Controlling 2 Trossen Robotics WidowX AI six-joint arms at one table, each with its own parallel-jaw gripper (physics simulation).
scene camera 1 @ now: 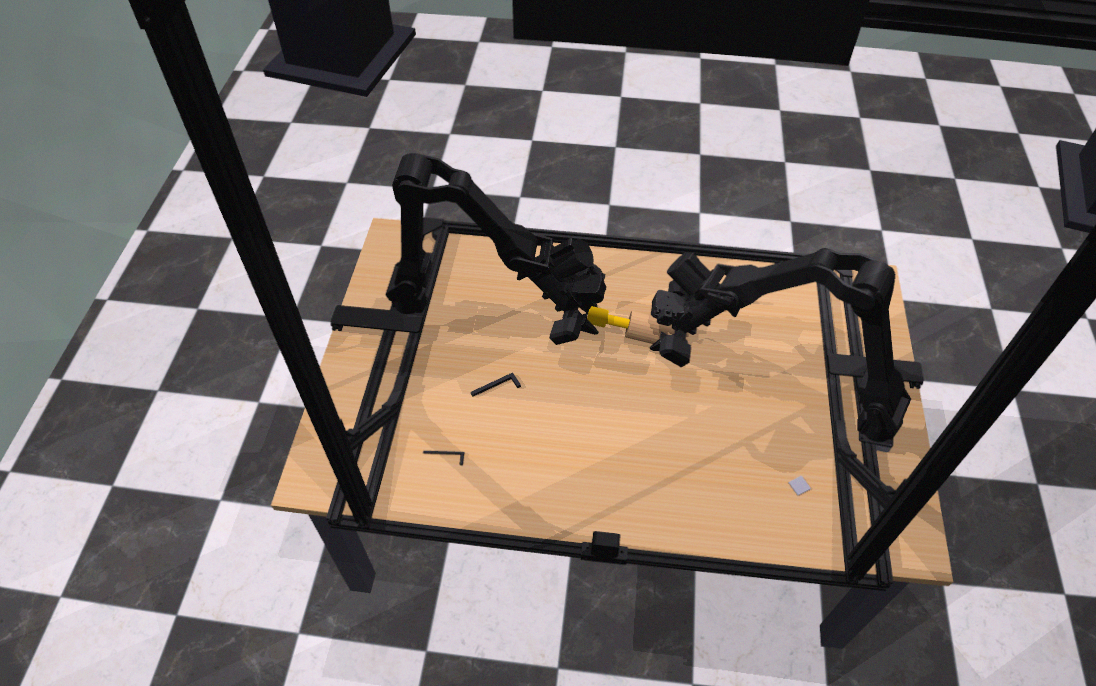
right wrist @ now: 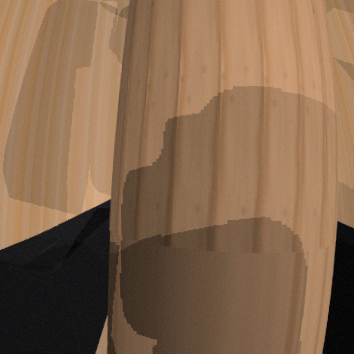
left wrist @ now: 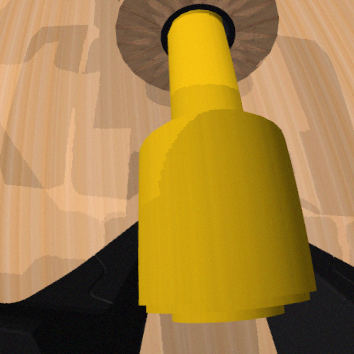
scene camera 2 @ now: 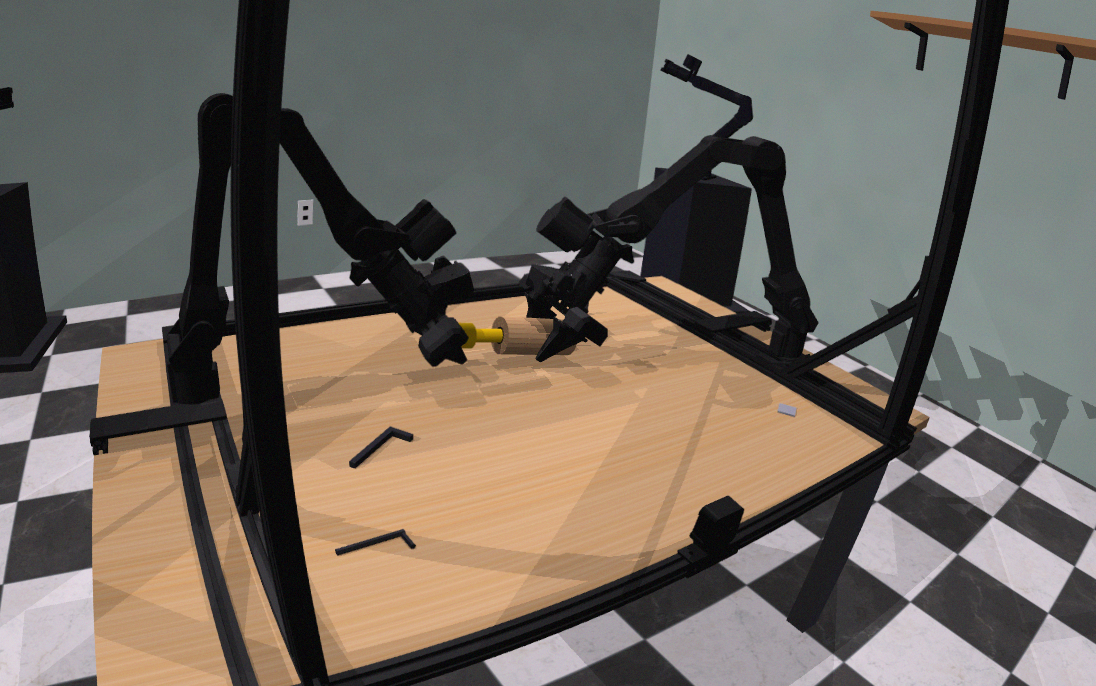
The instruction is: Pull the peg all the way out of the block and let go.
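Where they show: left gripper, fingertip midpoint: (scene camera 1: 598, 326) (left wrist: 202, 227) (scene camera 2: 460, 356); right gripper, fingertip midpoint: (scene camera 1: 652, 337) (right wrist: 207, 211) (scene camera 2: 529, 352); left arm's base at its link origin: (scene camera 1: 408, 305) (scene camera 2: 195, 398); right arm's base at its link origin: (scene camera 1: 875, 430) (scene camera 2: 785, 353).
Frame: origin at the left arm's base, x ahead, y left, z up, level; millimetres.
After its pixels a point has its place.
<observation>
The yellow peg (scene camera 1: 598, 316) @[x 401, y 49, z 53 mm] (scene camera 2: 486, 334) @[x 437, y 54, z 39 mm] (left wrist: 220, 210) @[x 397, y 61, z 57 mm] lies level, its thick handle toward the left arm. Its thinner shaft runs into the dark-rimmed hole in the end of the round wooden block (scene camera 1: 641, 327) @[x 491, y 50, z 50 mm] (scene camera 2: 521, 335) @[x 487, y 42, z 40 mm] (left wrist: 137, 55) @[x 458, y 86, z 26 mm] (right wrist: 225, 150) @[x 511, y 64, z 53 mm]. A short length of shaft shows between handle and block; how deep the shaft sits is hidden. My left gripper (scene camera 1: 591, 320) @[x 402, y 61, z 4 mm] (scene camera 2: 463, 343) @[x 402, y 61, z 4 mm] (left wrist: 202, 227) @[x 402, y 61, z 4 mm] is shut on the peg's handle. My right gripper (scene camera 1: 660, 335) @[x 515, y 72, z -3 mm] (scene camera 2: 554, 339) (right wrist: 207, 211) @[x 515, y 72, z -3 mm] is shut on the block, with a finger on each side.
Two black L-shaped keys, a larger one (scene camera 1: 493, 384) @[x 237, y -130, z -12 mm] (scene camera 2: 374, 446) @[x 235, y -133, z -12 mm] and a smaller one (scene camera 1: 444, 453) @[x 200, y -304, z -14 mm] (scene camera 2: 372, 542) @[x 199, y -304, z -15 mm], lie at the left of the table (scene camera 1: 647, 485) @[x 580, y -253, z -19 mm] (scene camera 2: 501, 517) @[x 343, y -286, z -19 mm]. A small grey square (scene camera 1: 799, 486) @[x 851, y -175, z -17 mm] (scene camera 2: 787, 410) @[x 848, y -176, z -16 mm] lies at the right. A black frame (scene camera 1: 485, 537) (scene camera 2: 517, 626) edges the table.
</observation>
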